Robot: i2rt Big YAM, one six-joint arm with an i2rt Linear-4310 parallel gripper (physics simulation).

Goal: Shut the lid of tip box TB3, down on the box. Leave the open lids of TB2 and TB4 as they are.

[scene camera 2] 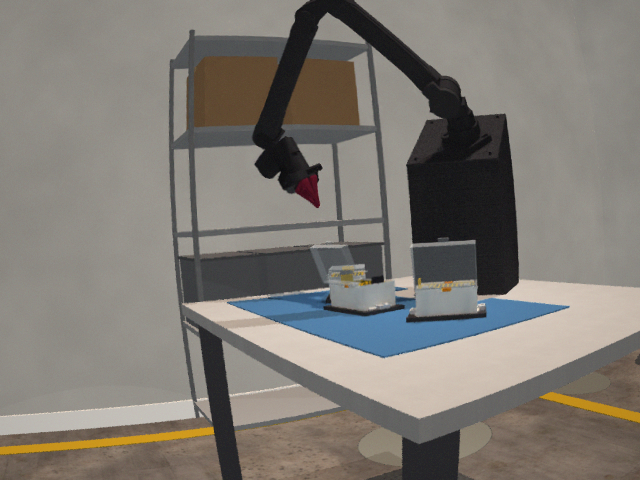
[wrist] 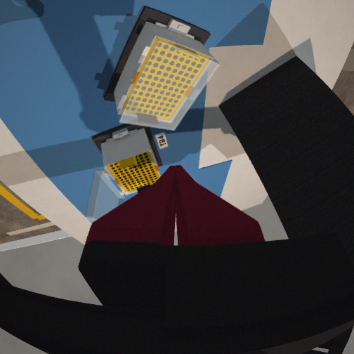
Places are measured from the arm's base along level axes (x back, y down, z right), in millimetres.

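Where they show: gripper, between the fingertips: [scene camera 2: 318, 206]; arm's base, origin of its link: [scene camera 2: 467, 140].
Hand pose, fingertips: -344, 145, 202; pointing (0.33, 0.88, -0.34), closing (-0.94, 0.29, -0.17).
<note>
Each offset is from my fingertips to the top centre of the thing, as dx, dy, dz. "spot": to the spot under its first point. Level surfaces: height alone.
Box TB3 @(spot: -33, +144, -324) [scene camera 2: 347, 274] [wrist: 165, 82] stands behind the front-left box in the scene view and at the top of the wrist view; I cannot read its label. Its clear lid [wrist: 197, 97] lies over the yellow rack and looks down on the box. In the wrist view TB4 [wrist: 131, 170] has its clear lid [wrist: 101, 196] open to the left. In the scene view two front boxes @(spot: -5, +194, -321) [scene camera 2: 361, 297] @(spot: +106, +198, -498) [scene camera 2: 447, 302] have raised lids @(spot: -53, +112, -300) [scene camera 2: 333, 258] @(spot: +85, +117, -529) [scene camera 2: 443, 260]; I cannot tell which is TB2. My gripper [scene camera 2: 316, 204] [wrist: 175, 174] is shut, empty, and raised well above the boxes.
The boxes stand on a blue mat @(dy +230) [scene camera 2: 382, 341] [wrist: 40, 85] on the pale table @(dy +233) [scene camera 2: 413, 390]. The arm's black pedestal [scene camera 2: 462, 217] [wrist: 280, 135] stands behind the table at the right. A shelf unit [scene camera 2: 193, 180] with brown cartons [scene camera 2: 237, 93] stands behind at the left.
</note>
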